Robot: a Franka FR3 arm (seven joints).
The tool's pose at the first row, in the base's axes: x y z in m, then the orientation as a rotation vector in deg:
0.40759, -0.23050, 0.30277, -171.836, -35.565, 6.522
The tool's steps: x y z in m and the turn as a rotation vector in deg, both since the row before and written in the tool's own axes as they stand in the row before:
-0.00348, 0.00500, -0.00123, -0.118, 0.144, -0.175
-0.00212, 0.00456, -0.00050, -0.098, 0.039, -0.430
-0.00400, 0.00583, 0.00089, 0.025, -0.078, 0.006
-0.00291, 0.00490, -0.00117, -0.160, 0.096, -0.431
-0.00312, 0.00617, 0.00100, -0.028, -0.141, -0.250
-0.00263, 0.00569, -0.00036, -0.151, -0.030, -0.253
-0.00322, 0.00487, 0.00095, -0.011, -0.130, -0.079
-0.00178, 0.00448, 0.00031, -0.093, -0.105, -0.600
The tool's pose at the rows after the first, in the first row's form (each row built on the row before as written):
0.40648, -0.23654, 0.30374, -171.870, -35.841, 6.262
0.40639, -0.24159, 0.30395, -171.809, -36.503, 6.150
0.40502, -0.24848, 0.30277, -171.798, -36.496, 6.275
0.40444, -0.25420, 0.30366, -171.785, -37.169, 6.059
0.40405, -0.26104, 0.30230, -171.742, -37.563, 6.249
0.40405, -0.26732, 0.30232, -171.799, -37.981, 6.235
0.40309, -0.27304, 0.30115, -171.799, -38.114, 6.423
0.40333, -0.27783, 0.30057, -171.681, -39.043, 6.521

